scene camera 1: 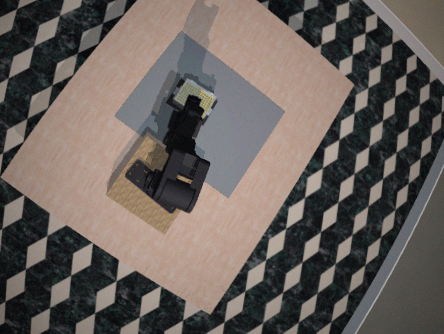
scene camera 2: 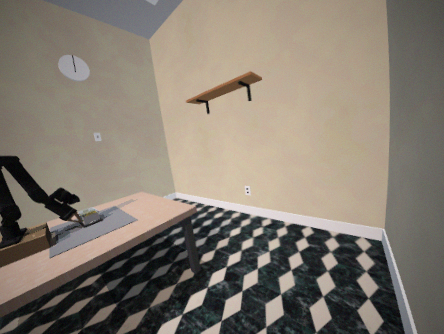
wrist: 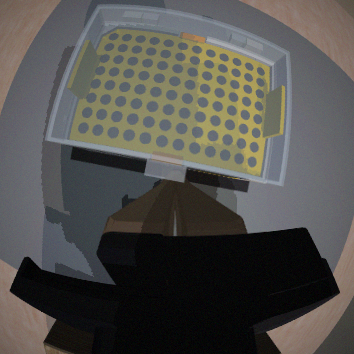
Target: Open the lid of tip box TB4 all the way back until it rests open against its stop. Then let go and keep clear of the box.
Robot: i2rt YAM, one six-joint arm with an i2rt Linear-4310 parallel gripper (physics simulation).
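Seen in the pictures: gripper, fingertip midpoint: (scene camera 2: 80, 221) (wrist: 174, 177); arm's base at its link origin: (scene camera 2: 13, 238).
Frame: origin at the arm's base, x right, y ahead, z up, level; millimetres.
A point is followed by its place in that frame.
The tip box (scene camera 1: 189, 92) @[x -114, y 317, z 3 mm] (scene camera 2: 91, 218) @[x -26, y 327, z -39 mm] has a yellow rack with rows of round holes, a dark base (wrist: 95, 158) @[x -131, y 262, z -66 mm] and a clear lid (wrist: 100, 148) @[x -108, y 272, z 3 mm]. The lid lies over the rack in the wrist view; whether its front edge is slightly raised I cannot tell. A clear tab (wrist: 165, 173) @[x -77, y 271, z -10 mm] sticks out at the middle of the lid's front edge. The TB4 label is not readable. My gripper (scene camera 2: 80, 222) @[x -67, y 270, z -49 mm] (wrist: 174, 177) @[x -67, y 270, z -49 mm] is shut and empty, with brown fingertips at the tab, apparently under its edge. Whether they touch is unclear. In scene camera 1 the arm hides the fingertips.
The box stands on a grey mat (scene camera 1: 250, 120) @[x 123, y 415, z -74 mm] (scene camera 2: 112, 226) @[x 158, y 409, z -74 mm] on the pinkish table (scene camera 1: 70, 145) @[x -309, y -74, z -77 mm] (scene camera 2: 155, 210) @[x 166, y 668, z -77 mm]. The arm's base stands on a wooden block (scene camera 1: 150, 220) @[x 58, y -93, z 0 mm] (scene camera 2: 30, 245) @[x 111, y 71, z -30 mm] behind the gripper. A wall shelf (scene camera 2: 225, 89) hangs far beyond the table.
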